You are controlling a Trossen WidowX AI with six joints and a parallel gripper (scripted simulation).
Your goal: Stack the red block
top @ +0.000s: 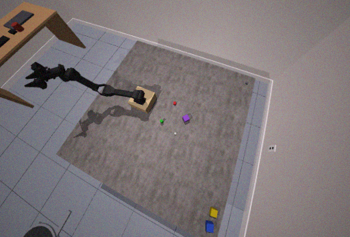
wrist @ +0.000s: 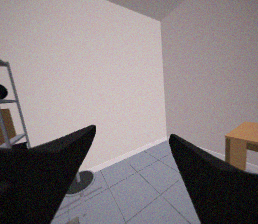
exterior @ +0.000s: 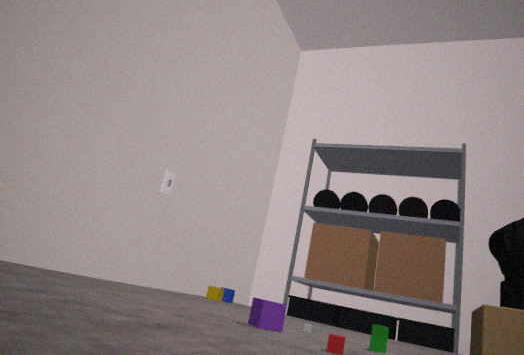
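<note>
The red block lies 820 mm ahead of my gripper tip, 330 mm to the left of it and 450 mm below it. Also, from my gripper tip: blue block: 1300 mm ahead, 380 mm to the right, 440 mm below; purple block: 950 mm ahead, 230 mm to the left, 430 mm below; yellow block: 1310 mm ahead, 300 mm to the right, 440 mm below.
</note>
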